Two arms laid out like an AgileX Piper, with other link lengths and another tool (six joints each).
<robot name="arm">
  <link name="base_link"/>
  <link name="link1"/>
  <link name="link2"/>
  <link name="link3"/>
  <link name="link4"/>
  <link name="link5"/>
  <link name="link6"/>
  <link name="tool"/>
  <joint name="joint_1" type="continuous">
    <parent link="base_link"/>
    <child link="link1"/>
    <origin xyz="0 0 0.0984"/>
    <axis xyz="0 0 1"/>
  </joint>
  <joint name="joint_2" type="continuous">
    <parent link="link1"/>
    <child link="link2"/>
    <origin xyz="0 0 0" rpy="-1.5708 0 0"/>
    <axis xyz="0 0 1"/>
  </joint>
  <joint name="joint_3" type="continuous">
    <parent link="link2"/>
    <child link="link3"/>
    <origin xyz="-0.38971 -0.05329 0"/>
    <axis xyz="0 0 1"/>
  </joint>
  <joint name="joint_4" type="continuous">
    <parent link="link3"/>
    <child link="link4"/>
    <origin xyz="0.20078 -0.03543 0" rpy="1.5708 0 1.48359"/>
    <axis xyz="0 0 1"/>
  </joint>
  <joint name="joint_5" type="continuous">
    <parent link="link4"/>
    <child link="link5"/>
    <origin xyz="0 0 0" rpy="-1.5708 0 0"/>
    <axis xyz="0 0 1"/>
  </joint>
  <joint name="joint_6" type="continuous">
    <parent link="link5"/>
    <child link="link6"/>
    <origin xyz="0 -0.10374 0" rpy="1.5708 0 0"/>
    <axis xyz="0 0 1"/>
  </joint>
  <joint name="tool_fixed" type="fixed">
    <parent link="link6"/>
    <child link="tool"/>
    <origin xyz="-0.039 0.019 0.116" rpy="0.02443 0 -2.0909"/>
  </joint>
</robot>
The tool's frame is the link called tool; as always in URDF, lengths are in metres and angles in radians. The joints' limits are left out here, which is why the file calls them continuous.
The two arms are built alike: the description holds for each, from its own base.
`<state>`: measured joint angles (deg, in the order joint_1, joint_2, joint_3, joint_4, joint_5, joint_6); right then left.
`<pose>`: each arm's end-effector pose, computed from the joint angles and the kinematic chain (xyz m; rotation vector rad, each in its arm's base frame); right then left.
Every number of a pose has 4 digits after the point. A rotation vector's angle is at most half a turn.
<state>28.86 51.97 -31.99 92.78 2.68 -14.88 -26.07 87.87 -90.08 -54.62 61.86 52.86</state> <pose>0.2070 0.0869 0.3721 -1.0672 1.4689 -0.1351 0.2783 -0.3081 0.4653 1.0863 -2.1935 1.4919</pose>
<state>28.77 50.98 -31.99 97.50 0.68 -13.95 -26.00 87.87 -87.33 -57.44 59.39 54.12</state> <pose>0.2063 0.0745 0.3726 -0.9627 1.5211 -0.1004 0.2830 -0.3094 0.4608 1.1163 -2.1392 1.5101</pose>
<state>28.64 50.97 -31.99 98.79 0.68 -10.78 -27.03 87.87 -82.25 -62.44 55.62 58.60</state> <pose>0.2067 0.0722 0.3698 -0.9004 1.5591 -0.0474 0.2828 -0.3164 0.4501 1.1176 -2.0842 1.5324</pose>
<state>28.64 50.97 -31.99 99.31 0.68 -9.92 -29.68 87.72 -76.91 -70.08 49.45 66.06</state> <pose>0.2067 0.0716 0.3689 -0.8815 1.5701 -0.0305 0.2807 -0.3283 0.4469 1.1002 -2.0248 1.6116</pose>
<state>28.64 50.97 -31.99 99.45 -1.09 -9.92 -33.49 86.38 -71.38 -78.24 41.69 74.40</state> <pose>0.2088 0.0651 0.3680 -0.8634 1.5860 -0.0565 0.2737 -0.3353 0.4474 1.1028 -1.9831 1.7125</pose>
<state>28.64 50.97 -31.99 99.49 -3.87 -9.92 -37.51 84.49 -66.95 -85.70 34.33 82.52</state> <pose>0.2116 0.0547 0.3669 -0.8371 1.6091 -0.0997 0.2636 -0.3368 0.4500 1.1127 -1.9690 1.8063</pose>
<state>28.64 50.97 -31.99 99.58 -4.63 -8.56 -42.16 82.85 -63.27 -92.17 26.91 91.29</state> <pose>0.2122 0.0513 0.3656 -0.8094 1.6259 -0.0939 0.2518 -0.3383 0.4476 1.1151 -2.0067 1.8784</pose>
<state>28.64 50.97 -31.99 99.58 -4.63 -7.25 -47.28 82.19 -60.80 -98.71 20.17 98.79</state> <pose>0.2122 0.0508 0.3647 -0.7907 1.6353 -0.0780 0.2406 -0.3442 0.4406 1.1281 -2.0437 1.9058</pose>
